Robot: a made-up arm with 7 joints.
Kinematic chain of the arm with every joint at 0, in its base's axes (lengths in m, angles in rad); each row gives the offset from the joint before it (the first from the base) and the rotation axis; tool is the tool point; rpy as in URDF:
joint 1: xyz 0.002 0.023 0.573 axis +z
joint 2: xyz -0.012 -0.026 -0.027 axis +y
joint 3: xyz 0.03 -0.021 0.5 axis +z
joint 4: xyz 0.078 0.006 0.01 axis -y
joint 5: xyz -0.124 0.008 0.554 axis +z
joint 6: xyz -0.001 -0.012 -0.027 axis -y
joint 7: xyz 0.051 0 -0.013 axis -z
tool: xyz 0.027 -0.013 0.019 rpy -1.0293 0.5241 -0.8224
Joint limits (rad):
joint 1: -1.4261..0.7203
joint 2: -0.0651..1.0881
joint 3: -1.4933..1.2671
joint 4: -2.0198..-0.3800
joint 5: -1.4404..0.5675
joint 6: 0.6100..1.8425
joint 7: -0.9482..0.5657
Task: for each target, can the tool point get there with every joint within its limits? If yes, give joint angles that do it. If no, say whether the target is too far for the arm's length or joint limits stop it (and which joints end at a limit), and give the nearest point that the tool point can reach.
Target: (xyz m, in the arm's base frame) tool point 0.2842 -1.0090 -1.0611
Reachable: no: too far | nearest point 0.1835 -0.6408 0.0944 | short by 1.217 m
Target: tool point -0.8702 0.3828 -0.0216
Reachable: no: joint limits stop it (at a limit: joint 1, joint 2, joint 4) | nearest point -0.0864 0.6850 0.4958 | short by 0.987 m
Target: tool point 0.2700 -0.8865 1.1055
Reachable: yes | joints -0.7953 0.7819 -1.0685 -0.8497 -0.9310 0.9353 0.3490
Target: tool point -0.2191 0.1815 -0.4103
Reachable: no: joint limits stop it (at a limit: joint 1, joint 2, joint 4) | nearest point 0.2962 0.5249 0.1464 | short by 0.833 m
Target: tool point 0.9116 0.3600 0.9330
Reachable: yes | joints -0.0031 0.8034 0.9292 -0.9762 -0.9297 0.8563 -0.3255
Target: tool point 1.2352 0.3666 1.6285
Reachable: no: too far | nearest point 0.8409 0.2567 1.2857 | short by 0.534 m
